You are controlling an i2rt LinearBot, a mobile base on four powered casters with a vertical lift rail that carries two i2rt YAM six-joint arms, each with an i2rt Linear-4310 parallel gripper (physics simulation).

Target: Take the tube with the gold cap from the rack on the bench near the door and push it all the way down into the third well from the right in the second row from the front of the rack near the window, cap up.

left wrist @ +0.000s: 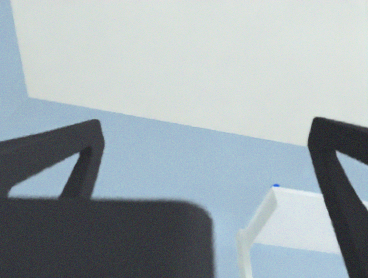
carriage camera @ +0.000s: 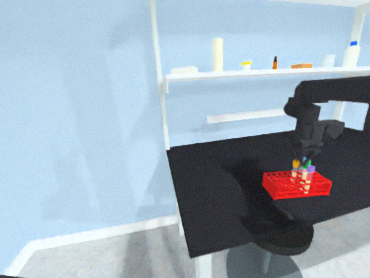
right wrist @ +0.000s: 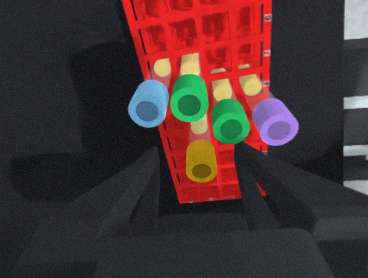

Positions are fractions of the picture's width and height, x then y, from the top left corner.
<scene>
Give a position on a red tube rack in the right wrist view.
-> At 0.61,0.15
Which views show the red tube rack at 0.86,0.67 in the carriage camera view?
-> The carriage camera view and the right wrist view only.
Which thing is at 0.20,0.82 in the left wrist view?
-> My left gripper.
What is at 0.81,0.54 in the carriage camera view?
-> My right gripper.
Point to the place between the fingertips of my right gripper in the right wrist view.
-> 0.53,0.54
</scene>
